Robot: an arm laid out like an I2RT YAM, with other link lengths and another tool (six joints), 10 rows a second.
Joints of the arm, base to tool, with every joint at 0 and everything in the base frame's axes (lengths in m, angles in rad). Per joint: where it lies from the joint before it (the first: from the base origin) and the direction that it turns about. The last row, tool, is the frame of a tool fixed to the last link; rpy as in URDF.
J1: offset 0 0 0.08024 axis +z
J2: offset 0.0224 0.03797 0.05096 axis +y
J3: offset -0.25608 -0.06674 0 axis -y
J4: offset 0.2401 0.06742 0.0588 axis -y
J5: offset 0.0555 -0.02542 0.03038 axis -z
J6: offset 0.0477 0 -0.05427 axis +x
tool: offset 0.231 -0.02 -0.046 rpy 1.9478 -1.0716 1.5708
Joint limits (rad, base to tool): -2.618..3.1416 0..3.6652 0..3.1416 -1.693..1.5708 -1.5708..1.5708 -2.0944..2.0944
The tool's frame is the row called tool.
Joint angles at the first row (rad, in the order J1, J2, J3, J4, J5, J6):
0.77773 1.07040 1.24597 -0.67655 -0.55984 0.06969
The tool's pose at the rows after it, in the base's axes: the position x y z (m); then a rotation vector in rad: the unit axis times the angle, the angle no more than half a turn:
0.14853 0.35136 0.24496 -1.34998 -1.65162 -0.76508
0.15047 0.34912 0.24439 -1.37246 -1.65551 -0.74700
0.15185 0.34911 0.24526 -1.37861 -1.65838 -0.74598
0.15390 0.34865 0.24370 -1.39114 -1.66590 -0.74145
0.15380 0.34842 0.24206 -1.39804 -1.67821 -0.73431
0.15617 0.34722 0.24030 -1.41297 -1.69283 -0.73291
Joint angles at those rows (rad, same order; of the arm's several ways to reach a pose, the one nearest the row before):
0.77774 1.10435 1.29115 -0.73444 -0.55836 0.05579
0.77812 1.12631 1.32638 -0.77168 -0.54690 0.04917
0.78061 1.13436 1.34000 -0.78072 -0.53967 0.04756
0.78660 1.14505 1.35207 -0.79132 -0.52477 0.04301
0.79723 1.15337 1.36255 -0.80289 -0.51037 0.03663
0.80787 1.16212 1.37476 -0.81510 -0.48660 0.02887

